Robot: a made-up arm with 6 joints. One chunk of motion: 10 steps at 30 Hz.
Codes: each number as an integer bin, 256 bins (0 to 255) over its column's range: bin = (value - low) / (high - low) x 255, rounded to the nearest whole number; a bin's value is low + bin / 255 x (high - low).
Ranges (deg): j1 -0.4..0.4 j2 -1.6..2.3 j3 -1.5..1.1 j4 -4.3..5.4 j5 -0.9..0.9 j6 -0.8..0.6
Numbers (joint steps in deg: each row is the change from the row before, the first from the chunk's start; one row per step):
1: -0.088 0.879 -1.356 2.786 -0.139 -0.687
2: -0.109 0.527 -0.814 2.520 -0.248 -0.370
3: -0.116 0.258 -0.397 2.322 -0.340 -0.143
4: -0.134 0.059 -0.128 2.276 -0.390 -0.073
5: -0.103 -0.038 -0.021 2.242 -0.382 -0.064
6: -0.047 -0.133 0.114 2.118 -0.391 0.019
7: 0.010 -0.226 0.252 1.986 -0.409 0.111
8: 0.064 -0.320 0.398 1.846 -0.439 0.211
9: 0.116 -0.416 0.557 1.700 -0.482 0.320
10: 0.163 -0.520 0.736 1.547 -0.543 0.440
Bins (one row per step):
1: 99 162 14 186 108 21
2: 93 139 67 179 92 78
3: 91 121 108 174 79 120
4: 85 108 135 173 72 132
5: 95 102 145 172 73 134
6: 113 96 158 169 72 149
7: 131 90 172 165 70 166
8: 148 84 186 162 65 184
9: 164 77 202 158 59 204
10: 179 71 219 154 51 226

